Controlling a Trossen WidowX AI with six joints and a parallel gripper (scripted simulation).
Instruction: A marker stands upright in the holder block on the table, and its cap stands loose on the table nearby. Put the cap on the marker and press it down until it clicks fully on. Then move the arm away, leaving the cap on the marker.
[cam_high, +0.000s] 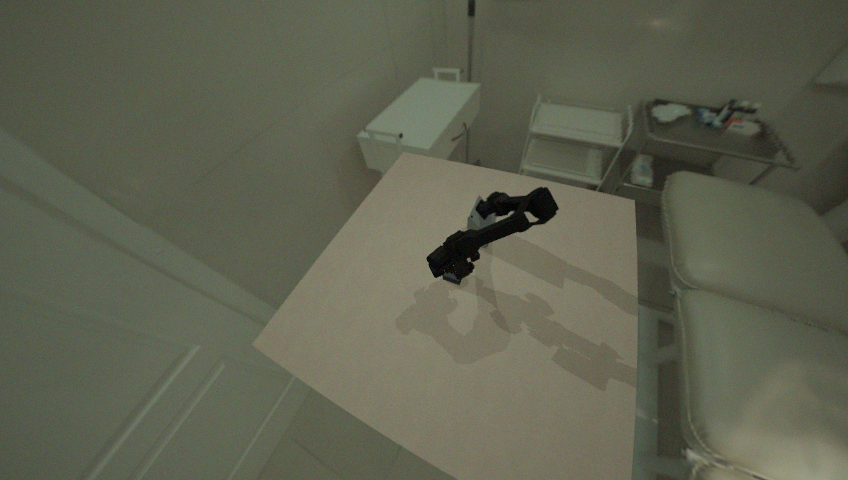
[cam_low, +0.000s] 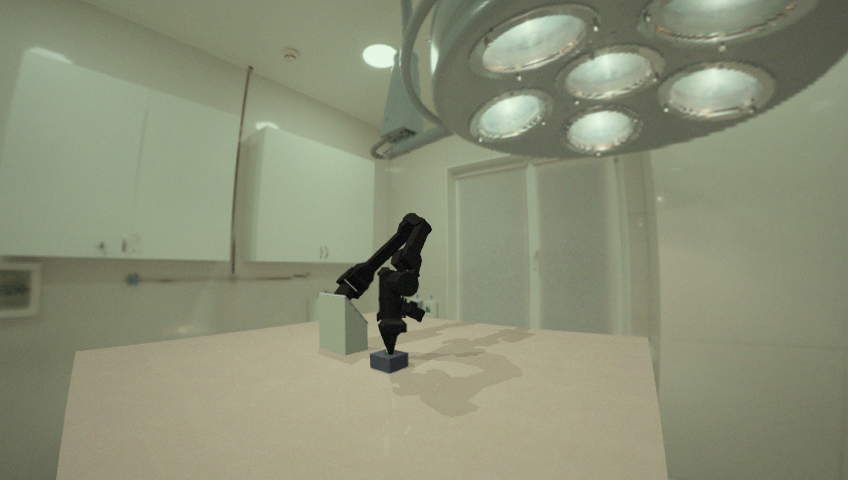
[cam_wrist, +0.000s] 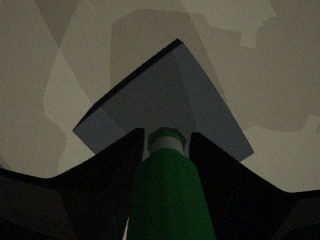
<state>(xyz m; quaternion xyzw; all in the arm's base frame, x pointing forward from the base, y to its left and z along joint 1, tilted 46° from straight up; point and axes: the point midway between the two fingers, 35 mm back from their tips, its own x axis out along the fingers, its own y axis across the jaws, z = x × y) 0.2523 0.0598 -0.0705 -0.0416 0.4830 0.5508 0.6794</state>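
Right now the green cap is 5 cm above my gripper tip. The rest, counted from my gripper tip: holder block: 2 cm below.
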